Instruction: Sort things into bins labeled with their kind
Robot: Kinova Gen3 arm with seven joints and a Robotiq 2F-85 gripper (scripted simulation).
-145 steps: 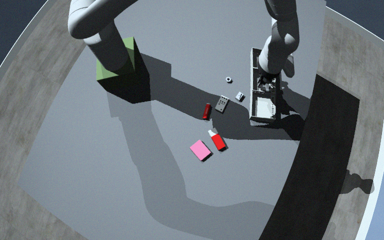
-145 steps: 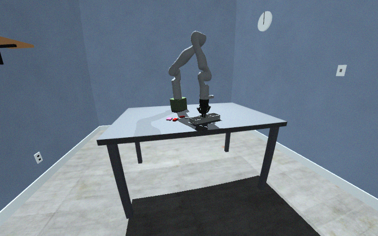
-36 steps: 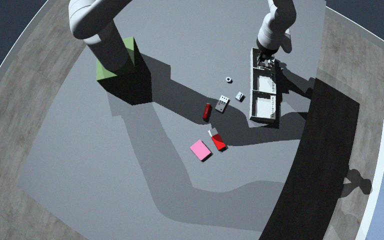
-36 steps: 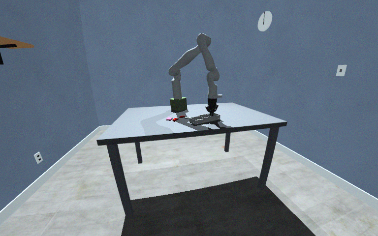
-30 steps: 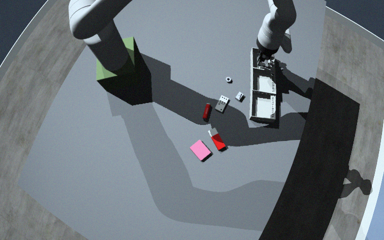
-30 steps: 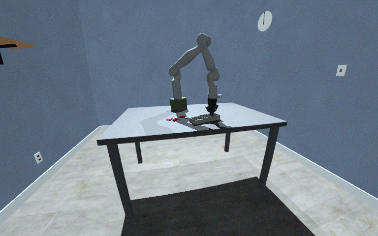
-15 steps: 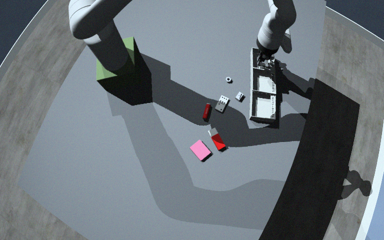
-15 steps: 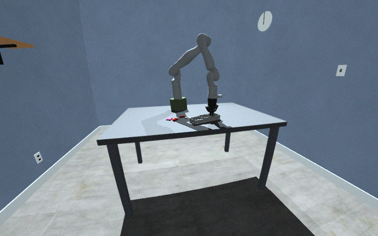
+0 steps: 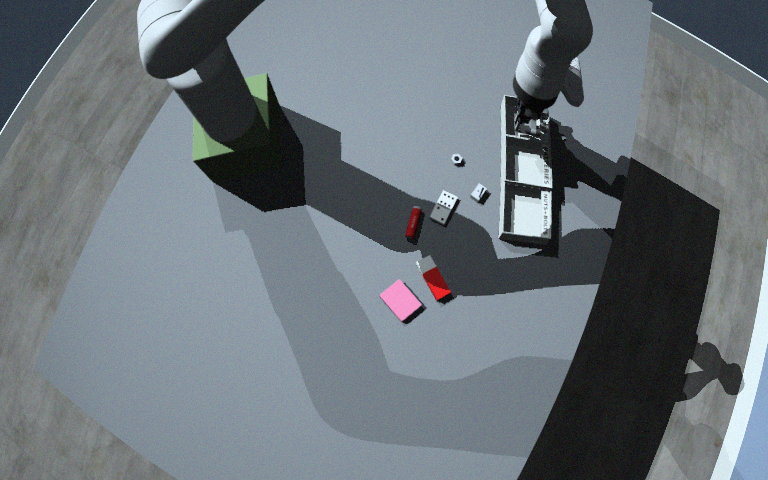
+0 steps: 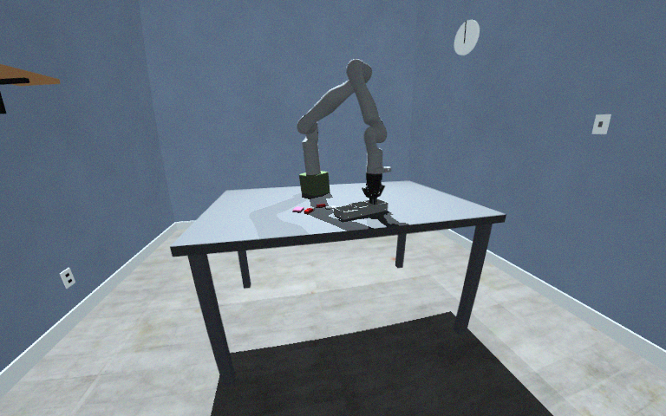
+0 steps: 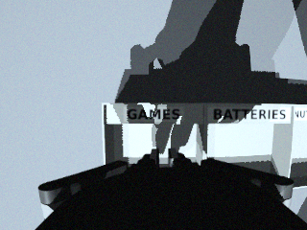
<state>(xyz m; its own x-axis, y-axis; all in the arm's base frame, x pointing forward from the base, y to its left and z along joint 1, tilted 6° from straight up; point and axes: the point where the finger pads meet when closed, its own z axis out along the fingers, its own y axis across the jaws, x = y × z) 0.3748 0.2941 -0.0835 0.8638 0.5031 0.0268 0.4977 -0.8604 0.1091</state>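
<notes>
Now: the nut 120 mm to the right of my hand, 60 mm behind it and 30 mm below it. From my hand the other things lie so: white domino 200 mm to the right, 30 mm below, 30 mm behind; then red battery 250 mm to the right, 60 mm behind, 30 mm below; then bin row 60 mm to the right, 40 mm ahead, 20 mm below.
</notes>
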